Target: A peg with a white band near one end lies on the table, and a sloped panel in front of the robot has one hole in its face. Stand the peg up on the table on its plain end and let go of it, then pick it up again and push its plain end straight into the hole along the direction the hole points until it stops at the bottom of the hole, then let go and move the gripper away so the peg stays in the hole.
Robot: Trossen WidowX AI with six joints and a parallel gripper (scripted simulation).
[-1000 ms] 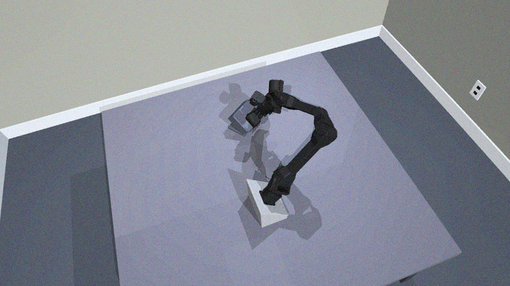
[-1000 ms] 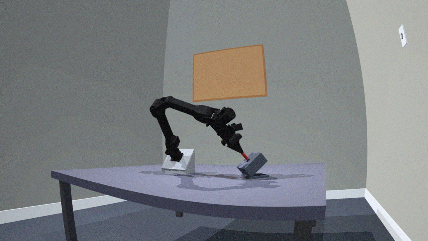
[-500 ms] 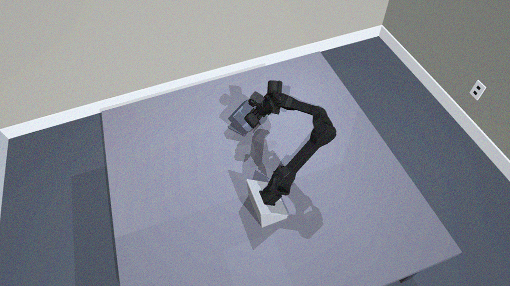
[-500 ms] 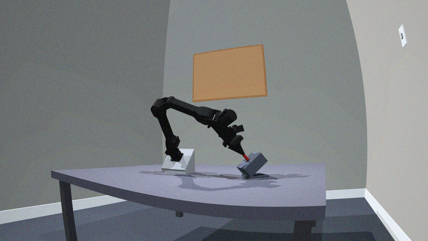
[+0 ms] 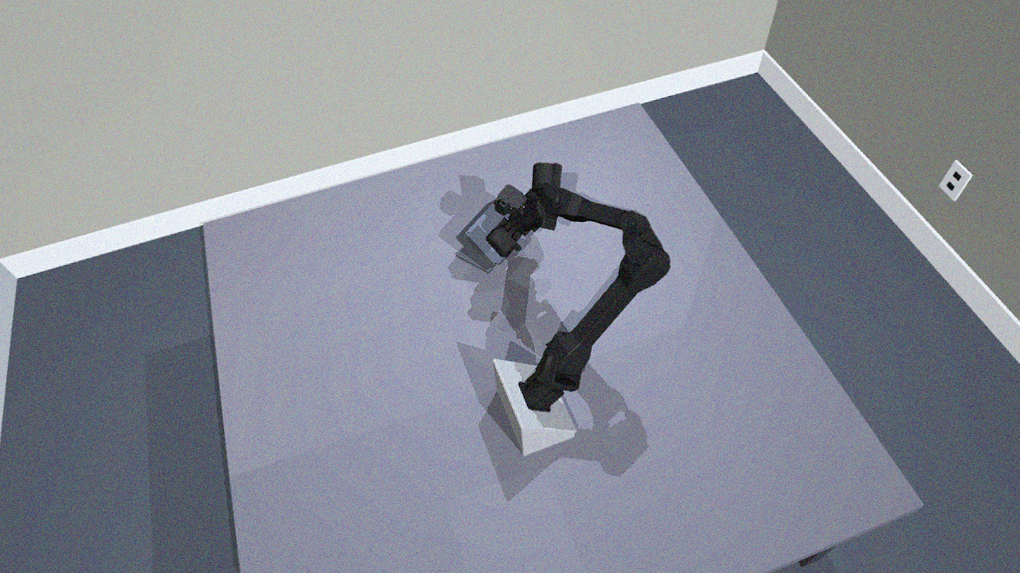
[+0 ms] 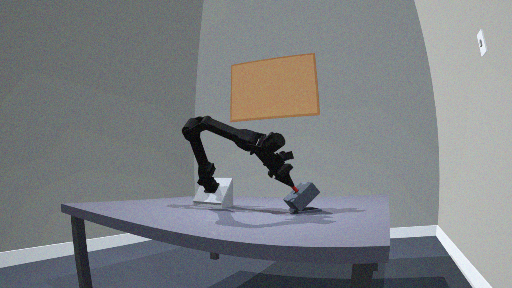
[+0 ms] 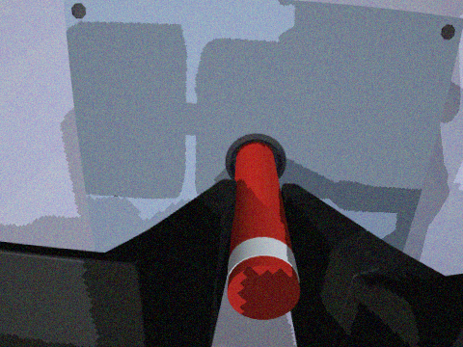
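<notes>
Now: the grey sloped panel 30 mm ahead of my gripper tip, 20 mm to the left of it and 40 mm below it. Also, from my gripper tip: red peg: 10 mm behind, 10 mm to the right, 10 mm above.
</notes>
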